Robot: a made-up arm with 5 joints.
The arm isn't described. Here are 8 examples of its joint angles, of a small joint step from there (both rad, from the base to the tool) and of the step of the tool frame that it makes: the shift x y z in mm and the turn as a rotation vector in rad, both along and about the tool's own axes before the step.
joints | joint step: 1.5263 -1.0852 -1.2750 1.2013 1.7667 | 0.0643 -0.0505 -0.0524 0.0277 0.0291
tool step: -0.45 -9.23 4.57 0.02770 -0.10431 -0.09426
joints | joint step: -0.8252 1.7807 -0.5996 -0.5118 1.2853 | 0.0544 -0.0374 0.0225 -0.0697 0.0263
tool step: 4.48 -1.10 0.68 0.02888 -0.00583 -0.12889
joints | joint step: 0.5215 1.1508 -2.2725 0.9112 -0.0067 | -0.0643 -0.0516 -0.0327 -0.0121 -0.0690
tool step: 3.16 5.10 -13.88 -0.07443 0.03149 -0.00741
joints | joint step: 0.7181 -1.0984 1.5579 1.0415 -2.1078 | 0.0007 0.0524 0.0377 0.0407 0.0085
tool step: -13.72 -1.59 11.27 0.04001 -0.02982 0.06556
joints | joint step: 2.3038 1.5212 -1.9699 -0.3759 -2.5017 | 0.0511 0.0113 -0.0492 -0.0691 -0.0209
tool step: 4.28 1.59 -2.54 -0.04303 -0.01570 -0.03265
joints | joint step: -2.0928 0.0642 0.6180 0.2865 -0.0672 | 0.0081 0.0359 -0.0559 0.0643 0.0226
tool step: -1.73 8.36 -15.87 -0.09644 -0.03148 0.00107
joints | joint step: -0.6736 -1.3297 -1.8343 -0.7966 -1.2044 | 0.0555 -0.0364 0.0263 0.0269 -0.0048
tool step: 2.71 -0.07 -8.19 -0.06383 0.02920 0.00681
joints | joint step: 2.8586 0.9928 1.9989 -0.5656 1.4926 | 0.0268 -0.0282 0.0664 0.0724 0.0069
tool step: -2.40 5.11 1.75 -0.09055 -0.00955 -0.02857
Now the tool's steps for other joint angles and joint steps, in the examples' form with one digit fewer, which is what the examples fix.
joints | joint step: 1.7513 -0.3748 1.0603 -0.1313 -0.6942 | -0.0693 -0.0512 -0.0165 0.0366 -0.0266
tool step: -9.2 -11.4 8.2 0.0230 0.0097 0.0823
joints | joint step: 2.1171 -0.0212 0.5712 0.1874 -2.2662 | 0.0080 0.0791 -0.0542 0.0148 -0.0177
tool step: 4.2 11.6 -13.3 -0.0292 0.0703 0.0978
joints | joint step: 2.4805 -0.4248 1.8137 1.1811 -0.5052 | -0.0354 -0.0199 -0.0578 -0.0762 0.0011
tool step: 3.0 -6.8 2.5 0.0251 -0.0292 -0.0639
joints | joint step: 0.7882 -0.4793 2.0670 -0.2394 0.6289 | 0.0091 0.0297 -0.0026 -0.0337 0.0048
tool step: 0.5 1.2 -1.1 0.0314 -0.0171 -0.0392
